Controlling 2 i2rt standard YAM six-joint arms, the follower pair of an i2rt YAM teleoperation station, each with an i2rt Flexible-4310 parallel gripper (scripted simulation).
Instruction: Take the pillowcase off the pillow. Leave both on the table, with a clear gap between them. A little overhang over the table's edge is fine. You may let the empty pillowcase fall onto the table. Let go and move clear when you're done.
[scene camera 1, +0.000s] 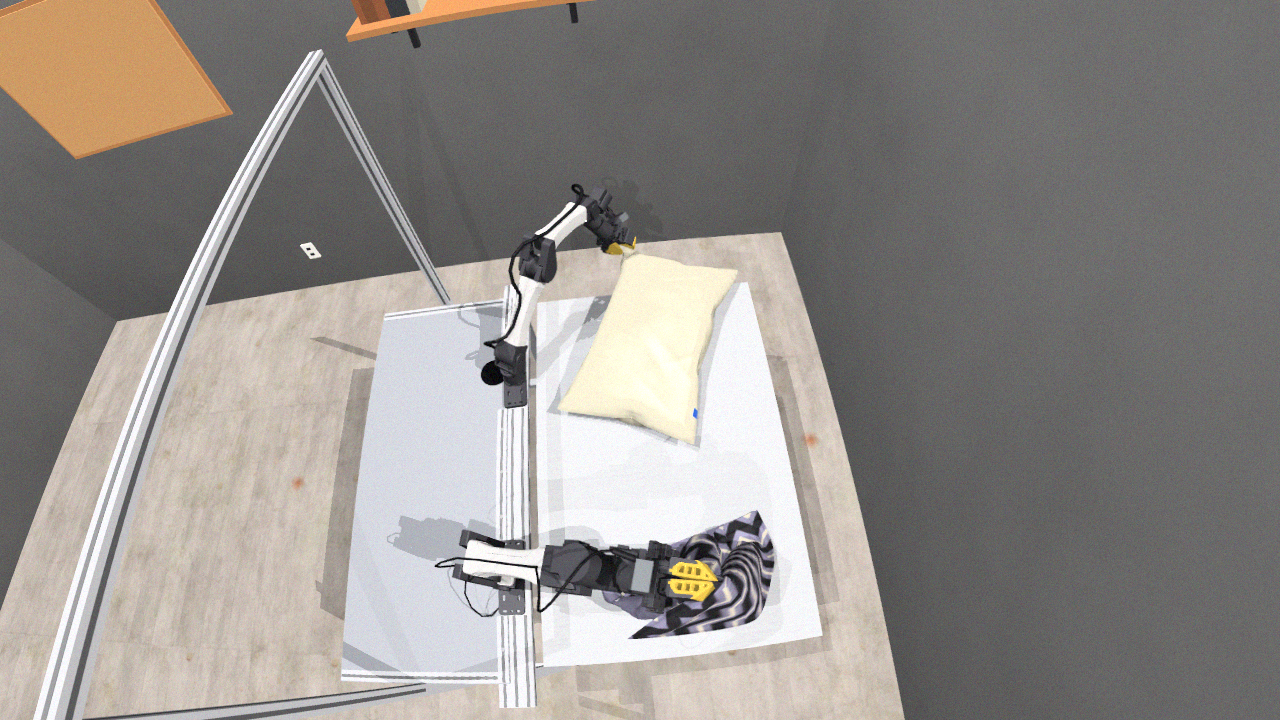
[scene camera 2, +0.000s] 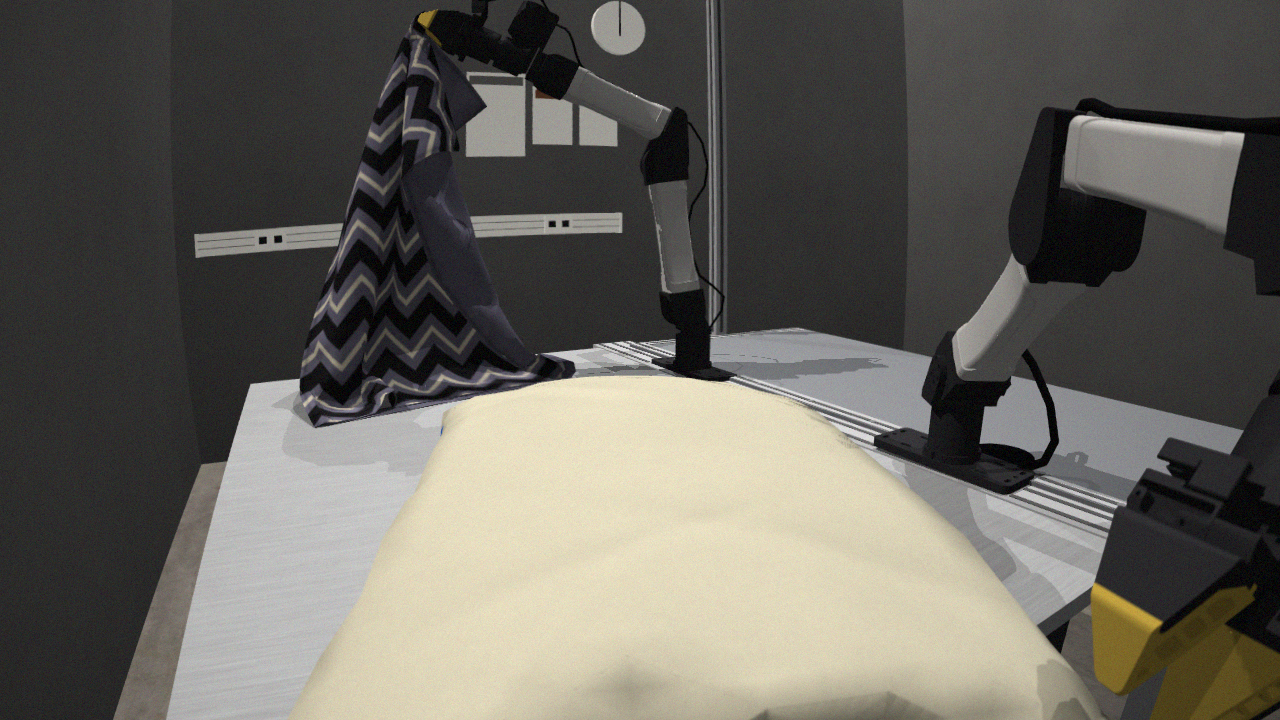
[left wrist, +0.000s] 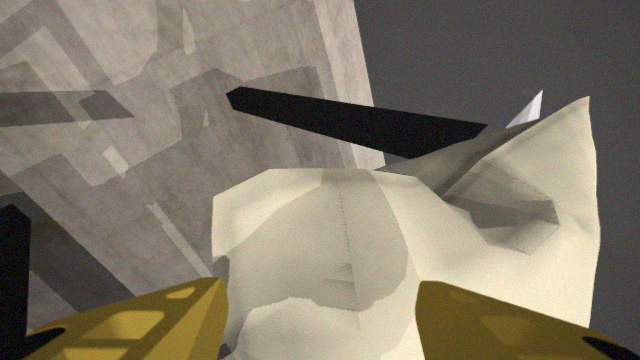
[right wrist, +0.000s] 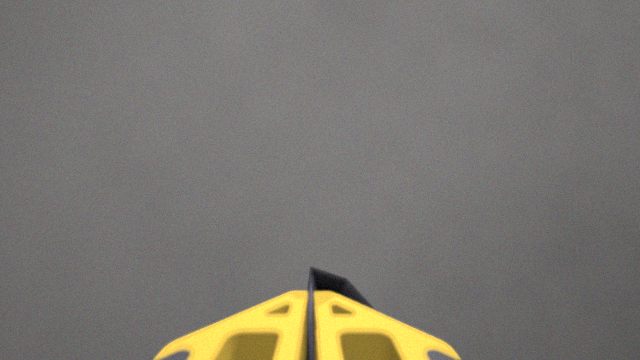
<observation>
I see my left gripper (scene camera 1: 628, 250), my right gripper (scene camera 1: 716, 582), a zigzag pillowcase (scene camera 2: 408, 317) and a cream pillow (scene camera 2: 615, 540).
The zigzag pillowcase is seen too in scene camera 1 (scene camera 1: 740, 554). The cream pillow also shows in scene camera 1 (scene camera 1: 642, 369) and in the left wrist view (left wrist: 310, 256). My left gripper shows as well in the left wrist view (left wrist: 321, 294).
</observation>
